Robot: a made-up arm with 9 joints. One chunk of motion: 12 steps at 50 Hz.
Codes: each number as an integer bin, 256 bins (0 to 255) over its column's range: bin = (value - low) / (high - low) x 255, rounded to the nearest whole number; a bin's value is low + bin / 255 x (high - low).
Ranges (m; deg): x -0.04..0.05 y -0.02..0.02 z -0.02..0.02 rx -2..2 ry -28..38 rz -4..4
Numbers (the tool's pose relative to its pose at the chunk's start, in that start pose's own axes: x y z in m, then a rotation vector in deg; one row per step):
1: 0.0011 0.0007 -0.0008 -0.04 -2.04 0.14
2: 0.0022 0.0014 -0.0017 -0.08 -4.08 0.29
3: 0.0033 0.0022 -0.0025 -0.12 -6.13 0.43
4: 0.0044 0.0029 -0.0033 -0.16 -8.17 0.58
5: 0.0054 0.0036 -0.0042 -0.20 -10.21 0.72
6: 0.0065 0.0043 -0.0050 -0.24 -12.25 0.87
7: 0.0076 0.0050 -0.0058 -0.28 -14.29 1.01
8: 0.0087 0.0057 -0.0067 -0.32 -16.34 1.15
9: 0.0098 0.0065 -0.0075 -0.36 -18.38 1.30
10: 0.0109 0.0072 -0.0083 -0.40 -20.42 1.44
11: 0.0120 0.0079 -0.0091 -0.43 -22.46 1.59
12: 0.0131 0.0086 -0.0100 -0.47 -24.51 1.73
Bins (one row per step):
1: 116 132 122 125 100 132
2: 120 136 117 122 92 137
3: 123 142 112 120 84 141
4: 126 146 106 117 77 146
5: 129 150 101 115 69 150
6: 132 155 96 112 61 155
7: 135 159 91 110 53 160
8: 138 164 85 107 45 164
9: 141 169 80 105 37 169
10: 144 173 75 102 29 173
11: 147 178 69 100 21 178
12: 150 182 64 98 13 183

